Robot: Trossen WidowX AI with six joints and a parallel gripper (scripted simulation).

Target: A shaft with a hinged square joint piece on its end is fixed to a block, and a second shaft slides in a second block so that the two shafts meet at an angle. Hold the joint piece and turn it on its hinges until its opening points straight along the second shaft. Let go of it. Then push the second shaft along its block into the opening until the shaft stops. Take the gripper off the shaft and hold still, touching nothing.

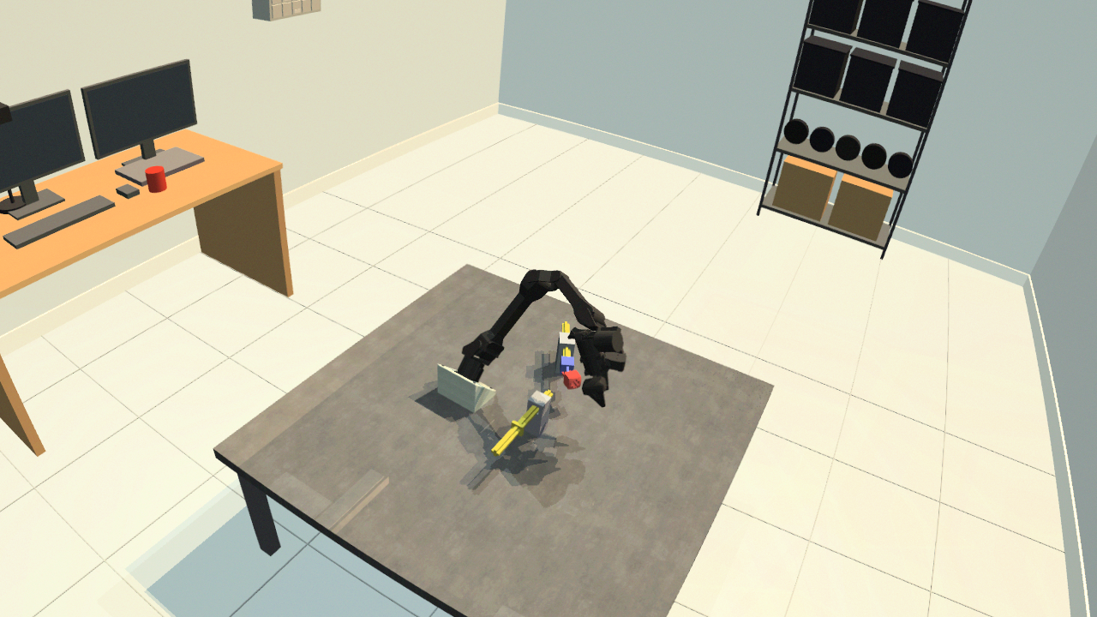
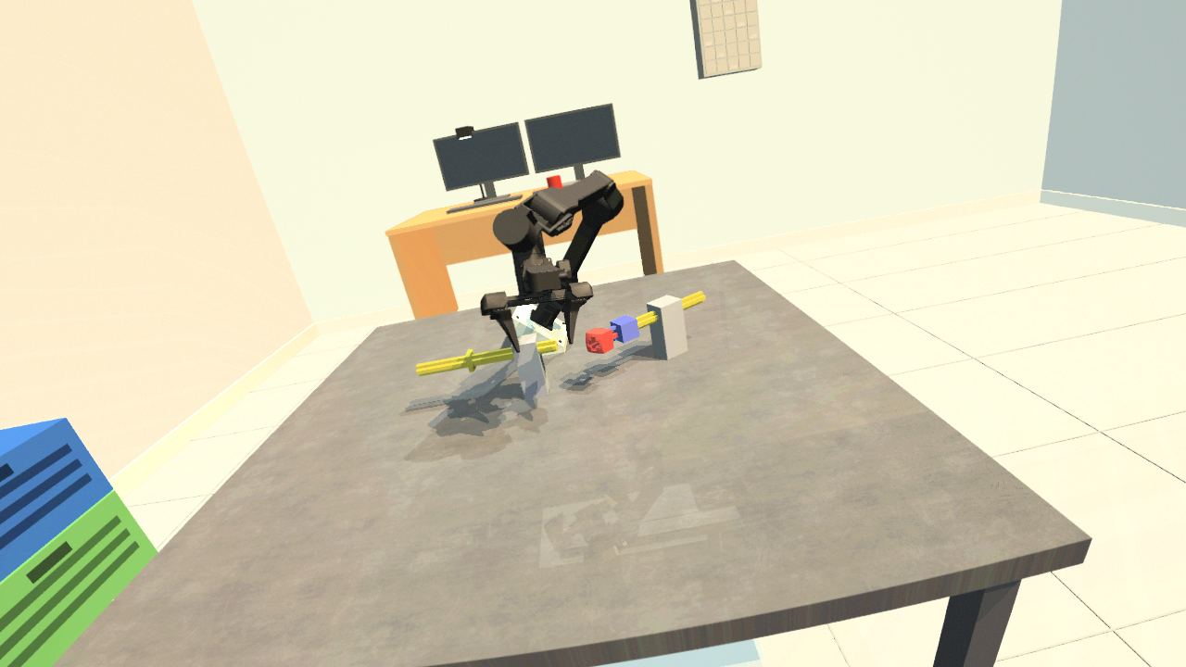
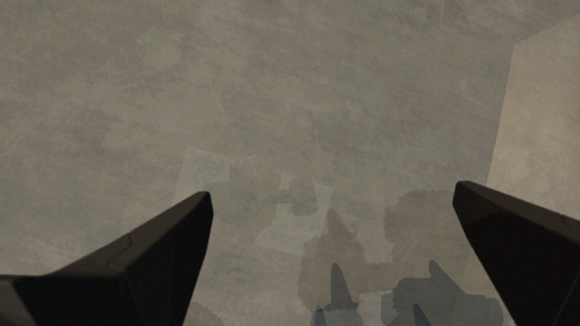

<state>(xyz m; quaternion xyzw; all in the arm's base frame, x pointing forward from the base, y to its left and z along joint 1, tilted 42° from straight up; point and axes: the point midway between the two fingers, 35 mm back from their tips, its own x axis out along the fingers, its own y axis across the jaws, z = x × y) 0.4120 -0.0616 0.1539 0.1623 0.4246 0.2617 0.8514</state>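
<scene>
The red square joint piece lies 15 cm behind my gripper tip, 9 cm to the left of it and 7 cm below it.
</scene>
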